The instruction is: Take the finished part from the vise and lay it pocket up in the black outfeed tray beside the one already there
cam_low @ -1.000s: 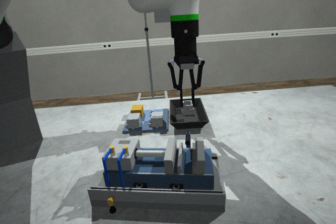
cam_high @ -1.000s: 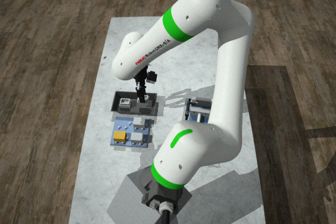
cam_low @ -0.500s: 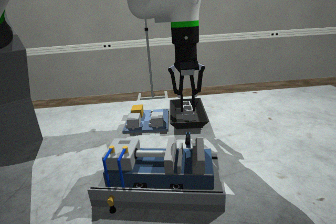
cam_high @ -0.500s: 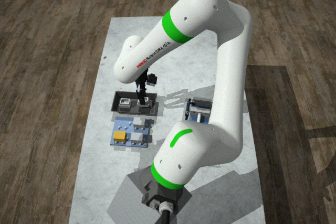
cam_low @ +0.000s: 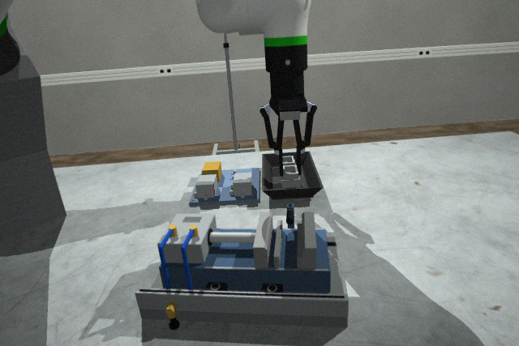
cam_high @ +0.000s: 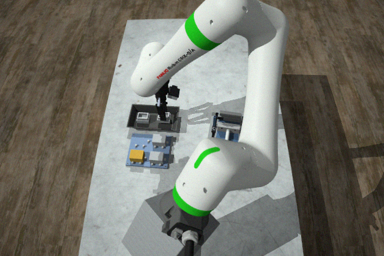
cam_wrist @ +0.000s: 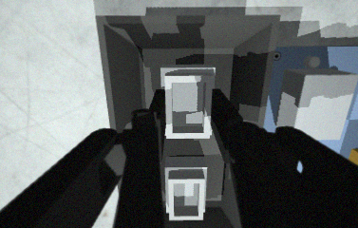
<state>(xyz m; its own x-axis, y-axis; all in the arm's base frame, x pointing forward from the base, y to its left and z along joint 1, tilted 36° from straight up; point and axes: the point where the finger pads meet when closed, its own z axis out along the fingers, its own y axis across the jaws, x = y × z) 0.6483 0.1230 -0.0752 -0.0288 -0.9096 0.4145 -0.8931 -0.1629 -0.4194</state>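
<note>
Now: hand 40 mm above the part. Round my hand: blue vise 300 mm to the right, 100 mm behind, 40 mm below; then blue fixture plate 160 mm behind, 80 mm below, 60 mm to the left; then yellow block 210 mm behind, 100 mm to the left, 60 mm below.
</note>
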